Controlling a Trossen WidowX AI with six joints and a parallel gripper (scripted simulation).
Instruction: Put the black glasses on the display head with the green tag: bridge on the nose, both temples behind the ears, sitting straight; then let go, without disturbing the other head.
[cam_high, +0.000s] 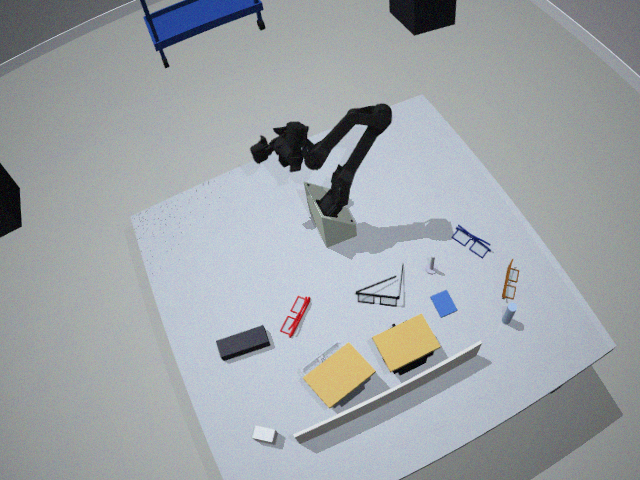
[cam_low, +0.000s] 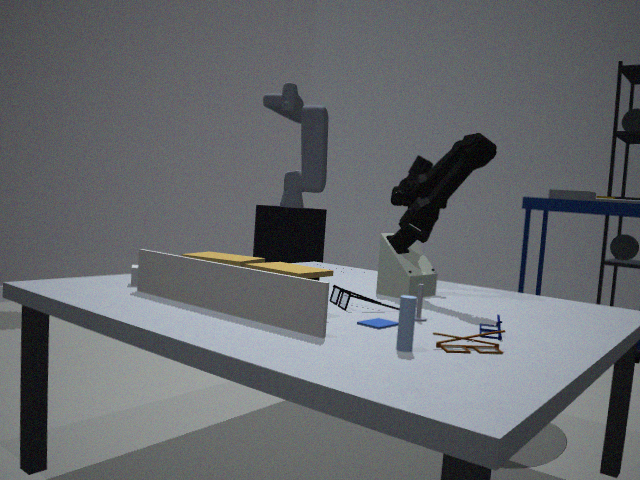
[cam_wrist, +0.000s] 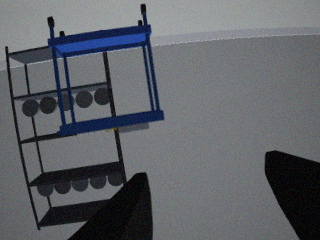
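Now: gripper tip 570 mm short of the grey peg, 310 mm to the right of it and 250 mm above it. Also, from my gripper tip: blue flat square: 700 mm ahead, 290 mm to the left, 270 mm below; dark display head: 770 mm ahead, 220 mm below, 100 mm to the left; dark box: 550 mm ahead, 340 mm to the right, 260 mm below.
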